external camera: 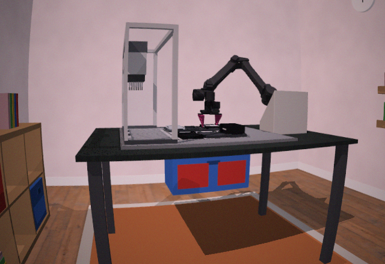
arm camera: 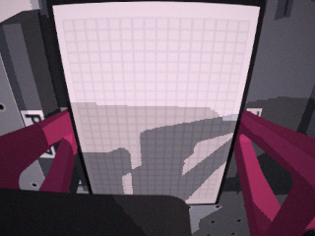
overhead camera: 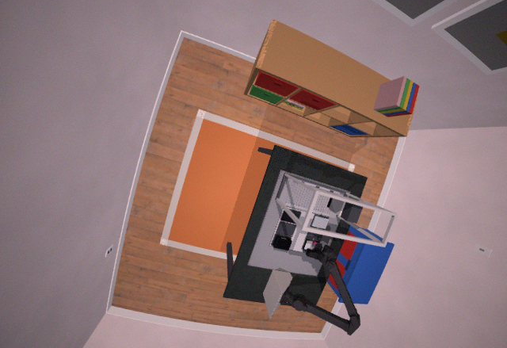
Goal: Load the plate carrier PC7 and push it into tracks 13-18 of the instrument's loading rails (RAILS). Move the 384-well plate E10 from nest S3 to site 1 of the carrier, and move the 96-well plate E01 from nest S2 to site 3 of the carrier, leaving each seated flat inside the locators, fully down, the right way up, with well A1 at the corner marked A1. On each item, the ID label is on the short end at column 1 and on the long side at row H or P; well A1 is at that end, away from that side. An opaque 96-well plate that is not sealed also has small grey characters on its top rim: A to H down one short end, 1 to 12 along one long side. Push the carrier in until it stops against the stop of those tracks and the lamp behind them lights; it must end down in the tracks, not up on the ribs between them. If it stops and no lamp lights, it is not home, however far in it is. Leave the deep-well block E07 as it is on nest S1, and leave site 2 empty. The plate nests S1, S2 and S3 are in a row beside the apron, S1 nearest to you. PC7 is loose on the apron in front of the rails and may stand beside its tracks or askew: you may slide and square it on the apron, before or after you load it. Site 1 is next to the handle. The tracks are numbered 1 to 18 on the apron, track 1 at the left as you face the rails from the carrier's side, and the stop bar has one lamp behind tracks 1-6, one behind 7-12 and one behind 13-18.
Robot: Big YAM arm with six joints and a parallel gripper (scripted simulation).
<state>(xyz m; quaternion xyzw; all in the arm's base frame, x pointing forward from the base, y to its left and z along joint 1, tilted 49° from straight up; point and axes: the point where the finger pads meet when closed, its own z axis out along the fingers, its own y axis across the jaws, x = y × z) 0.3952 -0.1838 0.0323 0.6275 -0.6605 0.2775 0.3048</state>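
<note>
Now: the 384-well plate E10 right at my hand. Also, from my hand: plate carrier PC7: 10 cm ahead, 1 cm below; then dark nest: 26 cm to the left, 20 cm ahead, 2 cm below; then white 96-well plate E01: 21 cm ahead, 1 cm to the right, 1 cm below.
</note>
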